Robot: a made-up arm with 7 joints.
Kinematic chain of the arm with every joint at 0, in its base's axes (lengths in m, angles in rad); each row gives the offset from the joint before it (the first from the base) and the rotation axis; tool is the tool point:
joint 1: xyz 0 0 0.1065 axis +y
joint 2: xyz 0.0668 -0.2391 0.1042 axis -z
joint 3: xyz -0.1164 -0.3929 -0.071 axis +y
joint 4: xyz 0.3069 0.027 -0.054 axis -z
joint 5: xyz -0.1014 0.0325 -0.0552 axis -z
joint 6: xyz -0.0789 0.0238 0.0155 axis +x
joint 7: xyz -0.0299 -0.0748 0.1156 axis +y
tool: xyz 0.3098 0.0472 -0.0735
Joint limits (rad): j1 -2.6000..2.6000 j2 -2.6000..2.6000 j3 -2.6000..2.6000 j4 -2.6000..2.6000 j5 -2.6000..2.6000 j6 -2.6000..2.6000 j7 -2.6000..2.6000
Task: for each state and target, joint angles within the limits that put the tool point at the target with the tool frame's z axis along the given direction. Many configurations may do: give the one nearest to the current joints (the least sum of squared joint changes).
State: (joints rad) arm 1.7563 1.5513 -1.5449 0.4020 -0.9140 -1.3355 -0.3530
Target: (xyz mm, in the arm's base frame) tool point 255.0 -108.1 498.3 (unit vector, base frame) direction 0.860 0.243 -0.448
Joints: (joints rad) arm 1.3366 1.8810 -1.6604 0.5873 -0.3998 -1.0766 0.7148
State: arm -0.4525 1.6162 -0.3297 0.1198 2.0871 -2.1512 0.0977
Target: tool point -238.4 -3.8 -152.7 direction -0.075 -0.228 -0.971
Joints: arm -0.7576 2.1044 -0.3223 0.2383 2.2199 -2.4984 0.0654
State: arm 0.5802 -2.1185 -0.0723 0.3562 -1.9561 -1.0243 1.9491
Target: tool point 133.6 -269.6 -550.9 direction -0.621 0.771 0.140
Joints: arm 1.2299 -1.6415 0.1923 0.7007 -1.6019 -0.9387 2.2628
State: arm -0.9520 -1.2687 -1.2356 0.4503 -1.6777 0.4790 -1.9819
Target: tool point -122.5 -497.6 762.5 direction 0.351 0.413 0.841
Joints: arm -1.0347 -1.6849 -1.1713 0.2182 -2.0661 0.1266 -1.8084
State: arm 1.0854 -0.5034 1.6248 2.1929 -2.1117 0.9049 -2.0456
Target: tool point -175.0 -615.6 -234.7 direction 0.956 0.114 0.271
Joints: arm 1.3107 -0.4484 2.1709 1.8281 -1.9188 0.3350 -2.1693
